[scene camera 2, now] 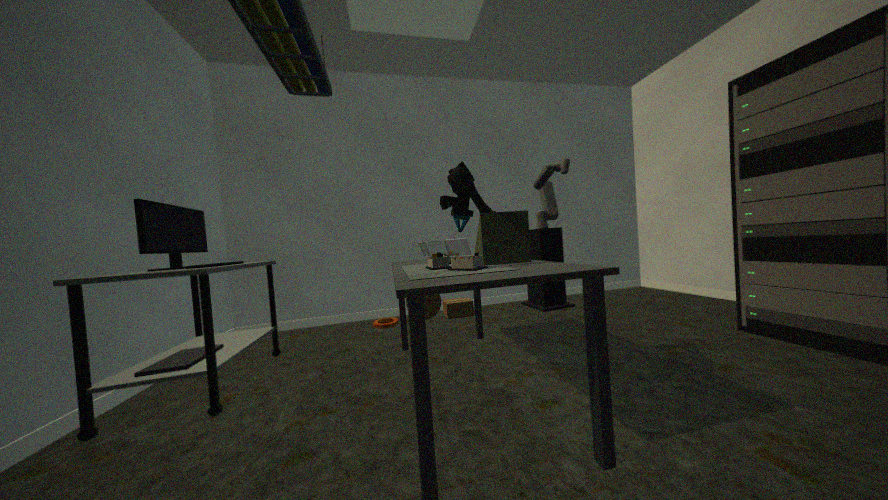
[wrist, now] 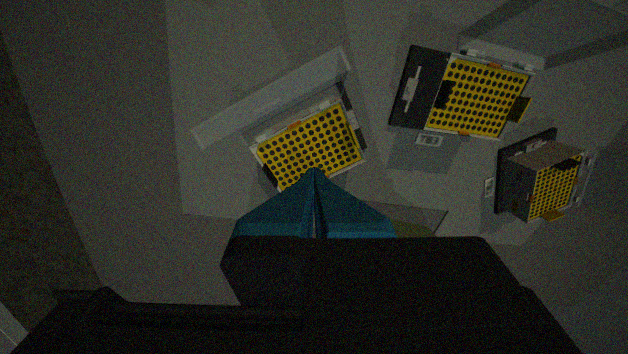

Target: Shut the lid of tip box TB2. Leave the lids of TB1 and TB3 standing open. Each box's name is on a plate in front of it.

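Where they show: gripper, fingertip midpoint: (scene camera 2: 459,232) (wrist: 313,175); arm's base, link origin: (scene camera 2: 496,232).
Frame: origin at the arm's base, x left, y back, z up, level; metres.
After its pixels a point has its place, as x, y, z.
Observation:
My gripper (scene camera 2: 460,229) {0.185, -0.289, 0.005} (wrist: 313,175) {0.185, -0.289, 0.005} is shut and empty; its blue fingertips are above the boxes and, in the wrist view, overlap the near edge of the left box. That box, TB2 (wrist: 311,142) {0.175, -0.275, -0.112}, holds a yellow tip rack; its clear lid (wrist: 275,97) {0.213, -0.332, -0.025} stands open on the far side. Its name plate does not show. TB3 (wrist: 477,97) {-0.022, -0.350, -0.111} is at upper right, its clear lid (wrist: 575,32) {-0.054, -0.418, -0.066} open. TB1 (wrist: 552,187) {-0.244, -0.234, -0.112} is at right; its lid is faint, seemingly open. The plates of TB3 (wrist: 429,139) {-0.021, -0.280, -0.167} and TB1 (wrist: 489,187) {-0.189, -0.199, -0.167} are hard to read. Two boxes (scene camera 2: 438,261) {0.036, -0.359, -0.130} (scene camera 2: 466,262) {0.222, -0.282, -0.134} show in the scene view with raised lids.
The boxes stand on a grey table (scene camera 2: 509,282) {0.555, -0.269, -0.185}. A large green block (scene camera 2: 504,237) {0.093, -0.007, -0.033} stands on it to the right of the boxes. Another, pale arm (scene camera 2: 547,195) stands behind on a black pedestal (scene camera 2: 548,291). A side desk with a monitor (scene camera 2: 170,226) is at left.

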